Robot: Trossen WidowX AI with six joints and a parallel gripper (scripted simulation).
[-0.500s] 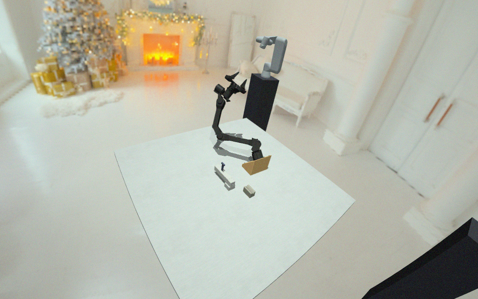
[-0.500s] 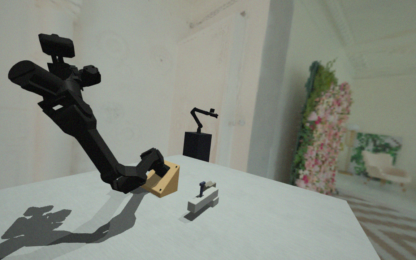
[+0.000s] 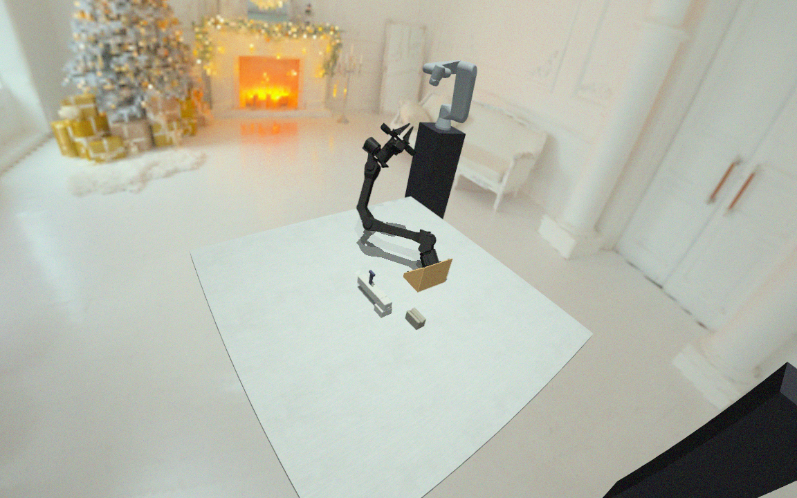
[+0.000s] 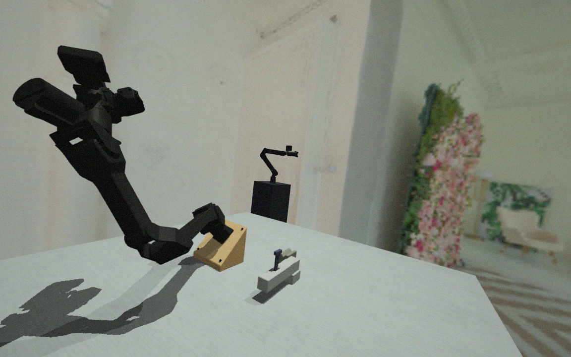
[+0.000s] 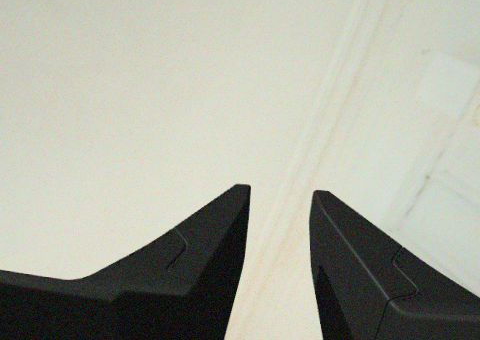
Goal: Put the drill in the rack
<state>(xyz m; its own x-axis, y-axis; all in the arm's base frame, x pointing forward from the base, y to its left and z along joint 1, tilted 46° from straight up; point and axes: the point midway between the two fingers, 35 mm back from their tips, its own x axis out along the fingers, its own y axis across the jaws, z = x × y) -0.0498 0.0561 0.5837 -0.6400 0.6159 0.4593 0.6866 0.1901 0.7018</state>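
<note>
Right now the dark blue key is 31 cm ahead of my gripper tip, 38 cm to the left of it and 47 cm below it. The rest, counted from my gripper tip: drill: 30 cm ahead, 43 cm to the left, 52 cm below; then grey grooved rack: 21 cm ahead, 56 cm to the left, 55 cm below; then grey housing: 31 cm ahead, 41 cm to the left, 53 cm below.
</note>
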